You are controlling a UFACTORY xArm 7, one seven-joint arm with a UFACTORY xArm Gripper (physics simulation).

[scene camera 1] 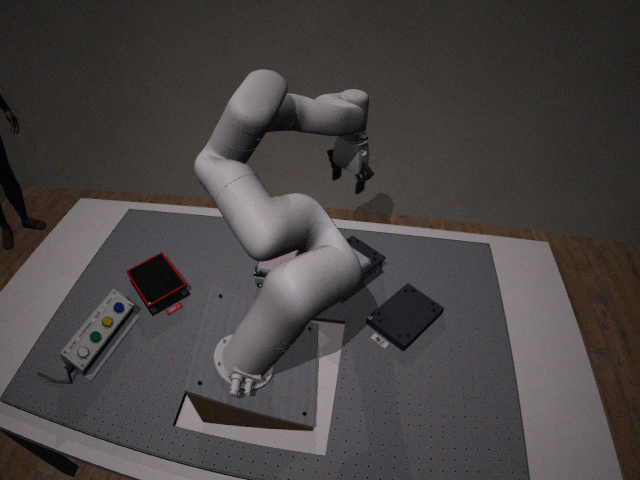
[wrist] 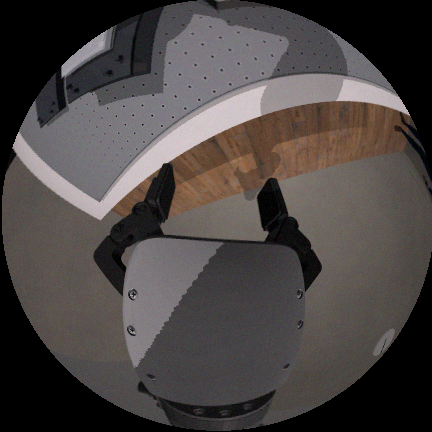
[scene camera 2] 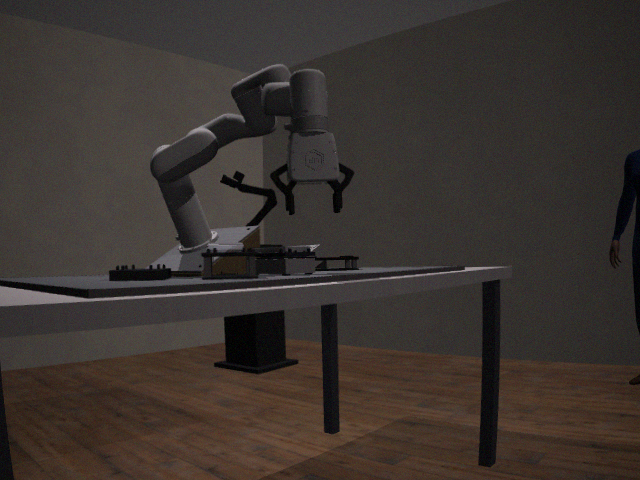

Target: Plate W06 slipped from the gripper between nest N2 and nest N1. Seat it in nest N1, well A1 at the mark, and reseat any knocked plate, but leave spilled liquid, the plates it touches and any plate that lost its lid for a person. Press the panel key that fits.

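Frame: origin at the arm's base, x ahead, y left, z up, level; metres.
Where they show: gripper, fingertip midpoint: (scene camera 1: 347, 185) (wrist: 219, 179) (scene camera 2: 314, 213); arm's base at its link origin: (scene camera 1: 243, 362) (scene camera 2: 198, 243).
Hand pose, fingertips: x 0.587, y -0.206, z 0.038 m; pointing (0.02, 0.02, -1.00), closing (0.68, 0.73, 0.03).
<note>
Each offset is from my fingertips to the centre of the thing. "pt": to the spot under its first point.
My gripper (scene camera 1: 347, 184) (scene camera 2: 313, 210) (wrist: 219, 179) is open and empty, high above the table's far edge. A dark nest @[dx -0.240, dy -0.004, dz -0.095 m] (scene camera 1: 376, 251) (wrist: 117, 54), partly behind the arm in scene camera 1, bears a pale clear plate @[dx -0.269, dy +0.012, dz -0.058 m] (scene camera 1: 363, 257) (wrist: 89, 52); its label is not readable. A low dark nest @[dx -0.384, dy -0.150, dz -0.112 m] (scene camera 1: 405, 316) (scene camera 2: 139, 274) stands bare at the right in scene camera 1. A pink plate @[dx -0.237, dy +0.174, dz -0.061 m] (scene camera 1: 276, 261) shows partly behind the arm, by a green light. The key panel @[dx -0.523, dy +0.602, dz -0.087 m] (scene camera 1: 88, 344) has white @[dx -0.602, dy +0.602, dz -0.065 m] (scene camera 1: 83, 352), green @[dx -0.554, dy +0.588, dz -0.065 m] (scene camera 1: 95, 336), yellow @[dx -0.506, dy +0.573, dz -0.065 m] (scene camera 1: 107, 321) and blue @[dx -0.458, dy +0.559, dz -0.065 m] (scene camera 1: 118, 306) keys. No spilled liquid can be made out.
A black square station with a red rim @[dx -0.325, dy +0.508, dz -0.107 m] (scene camera 1: 156, 279) stands near the panel, with a red tag @[pt dx -0.393, dy +0.439, dz -0.127 m] (scene camera 1: 174, 308) beside it. The arm rises from a sloped base plate (scene camera 1: 289, 372). A person stands beyond the table at the left in scene camera 1 and at the right in scene camera 2.
</note>
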